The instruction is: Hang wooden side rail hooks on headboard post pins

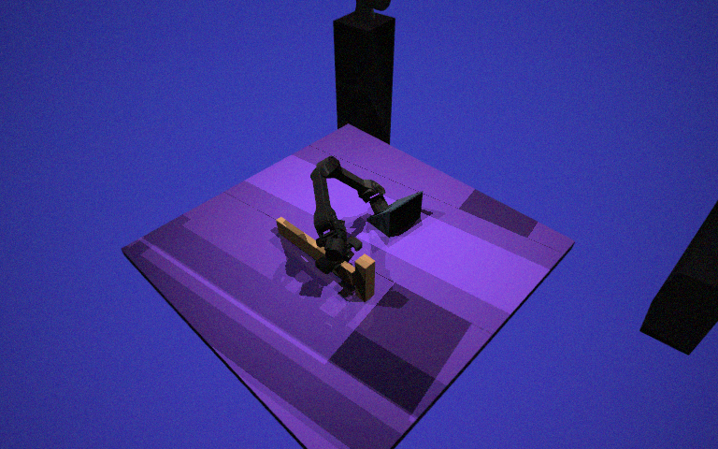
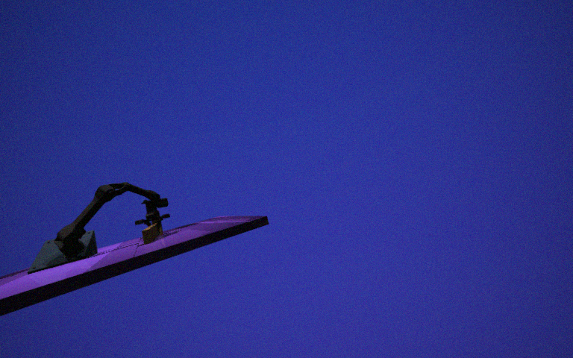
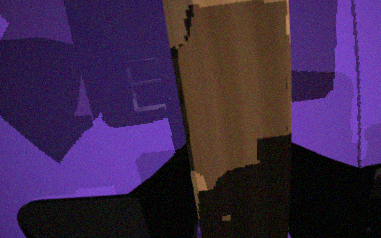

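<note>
Now: gripper tip 12 cm to the right of the wooden headboard post, 4 cm below it and 1 cm short of it.
</note>
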